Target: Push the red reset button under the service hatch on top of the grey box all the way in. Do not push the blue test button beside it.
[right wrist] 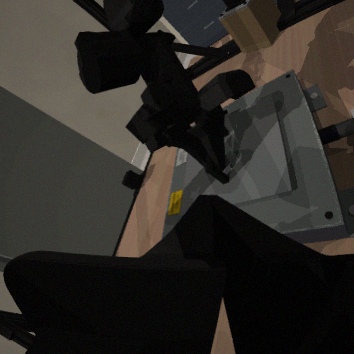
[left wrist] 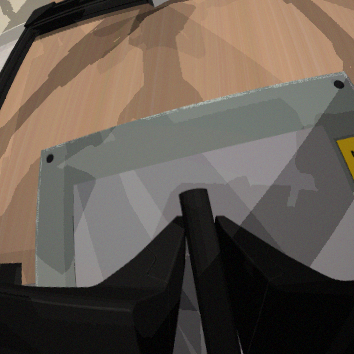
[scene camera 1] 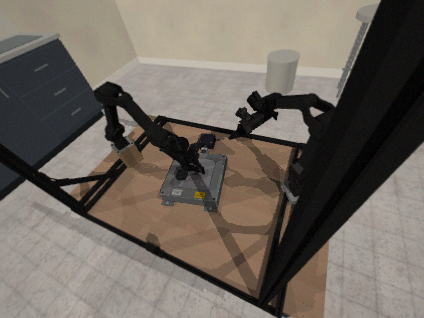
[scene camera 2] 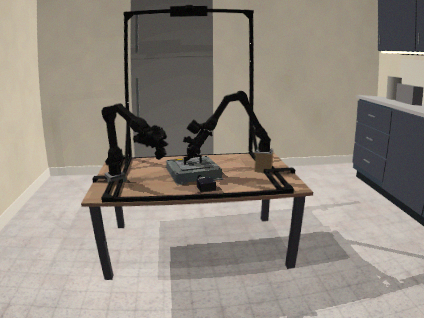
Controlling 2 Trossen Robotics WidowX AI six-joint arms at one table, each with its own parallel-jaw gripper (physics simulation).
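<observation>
The grey box (scene camera 1: 221, 172) (scene camera 2: 192, 176) (left wrist: 150, 125) (right wrist: 310, 200) sits on the table. Its service hatch (left wrist: 270, 165) (right wrist: 265, 167), a paler flat panel, lies down on the top. The red and blue buttons do not show in any view. My left gripper (scene camera 1: 196, 168) (scene camera 2: 192, 159) (left wrist: 199, 223) is shut on the hatch's black bar handle (left wrist: 195, 200), low over the box top; the handle's end sticks out past the fingertips. My right gripper (scene camera 1: 233, 136) (scene camera 2: 161, 156) (right wrist: 206, 203) is shut and empty, raised above the table, off to the box's side.
A small dark block (scene camera 1: 207, 140) (scene camera 2: 206, 184) stands beside the box. A tan block (scene camera 1: 131, 155) (scene camera 2: 263, 161) (right wrist: 252, 27) is at the left arm's base. A yellow label (scene camera 1: 200, 195) (right wrist: 175, 202) marks one box edge. Black frame rails (scene camera 1: 215, 285) border the table.
</observation>
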